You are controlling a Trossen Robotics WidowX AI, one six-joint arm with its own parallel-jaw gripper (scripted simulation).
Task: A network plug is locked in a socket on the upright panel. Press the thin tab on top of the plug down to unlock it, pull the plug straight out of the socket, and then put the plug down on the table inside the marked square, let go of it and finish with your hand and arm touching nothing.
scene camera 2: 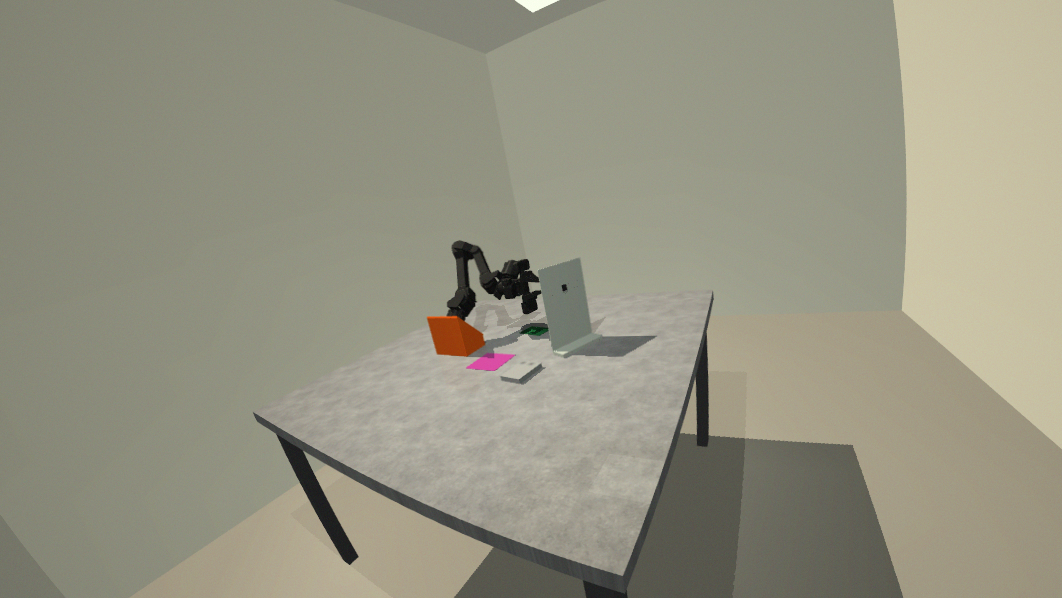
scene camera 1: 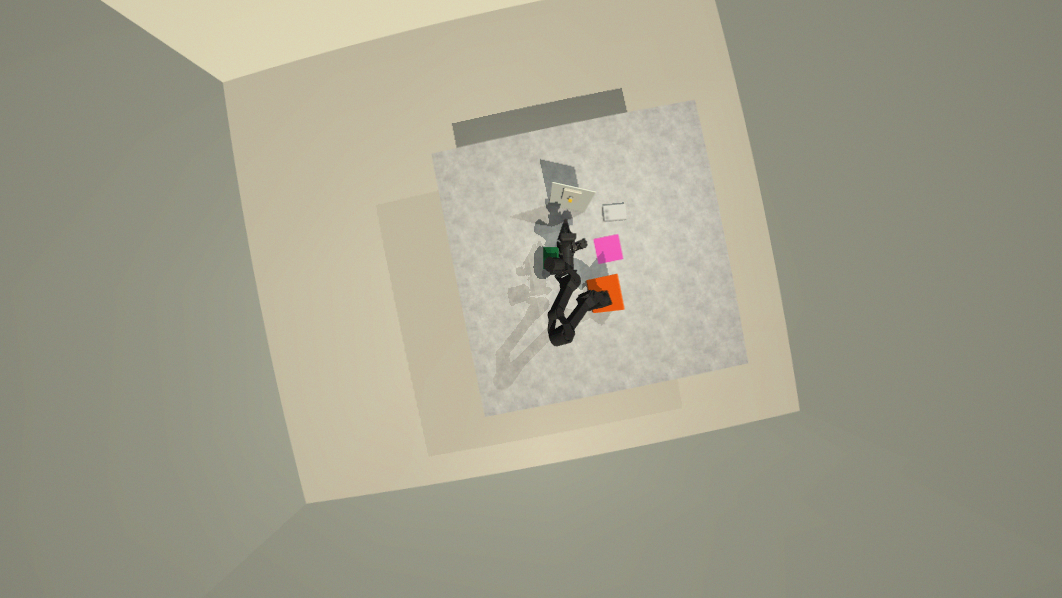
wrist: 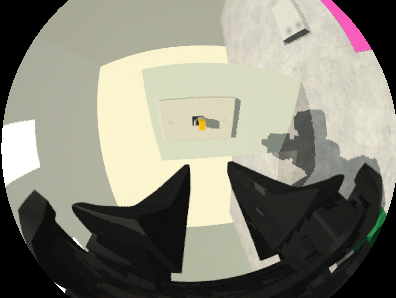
Labels:
same spot on pale upright panel: [wrist: 247, 110] = [scene camera 2: 565, 314]

